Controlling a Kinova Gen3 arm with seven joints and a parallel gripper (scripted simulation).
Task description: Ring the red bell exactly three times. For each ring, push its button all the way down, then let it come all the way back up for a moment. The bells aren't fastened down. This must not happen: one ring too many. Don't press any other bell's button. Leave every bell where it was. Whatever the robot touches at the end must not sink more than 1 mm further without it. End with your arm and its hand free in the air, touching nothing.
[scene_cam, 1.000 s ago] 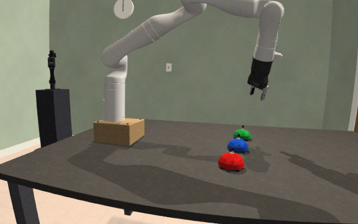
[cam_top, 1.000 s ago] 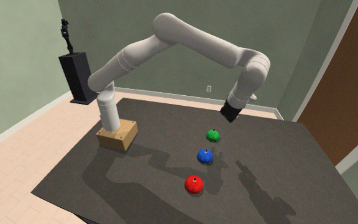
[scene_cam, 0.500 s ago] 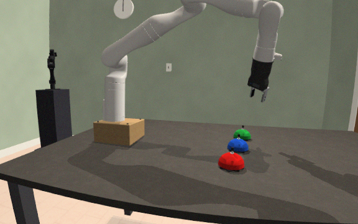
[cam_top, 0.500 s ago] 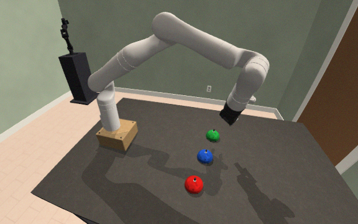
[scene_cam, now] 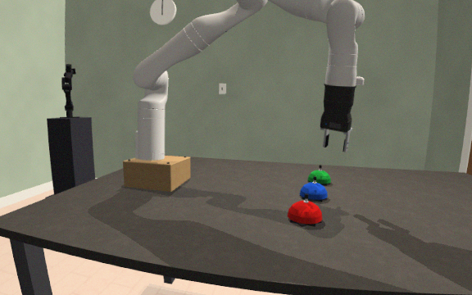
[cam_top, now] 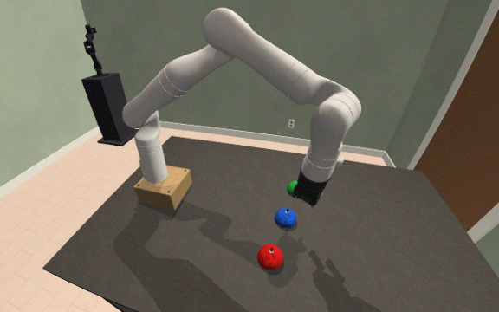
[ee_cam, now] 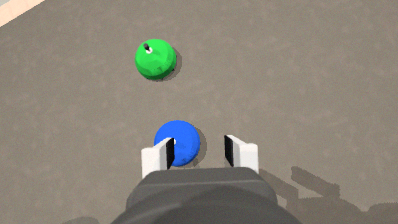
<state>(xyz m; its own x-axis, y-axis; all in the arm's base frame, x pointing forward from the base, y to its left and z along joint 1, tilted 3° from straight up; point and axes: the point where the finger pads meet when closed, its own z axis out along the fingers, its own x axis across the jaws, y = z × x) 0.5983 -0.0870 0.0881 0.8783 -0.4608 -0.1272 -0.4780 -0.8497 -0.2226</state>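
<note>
The red bell is 140 mm below my hand, 130 mm to the right of it and 90 mm behind it. The rest, counted from my hand: green bell (210 mm to the left, 140 mm below); then blue bell (140 mm below, 40 mm to the left, 40 mm behind).
</note>
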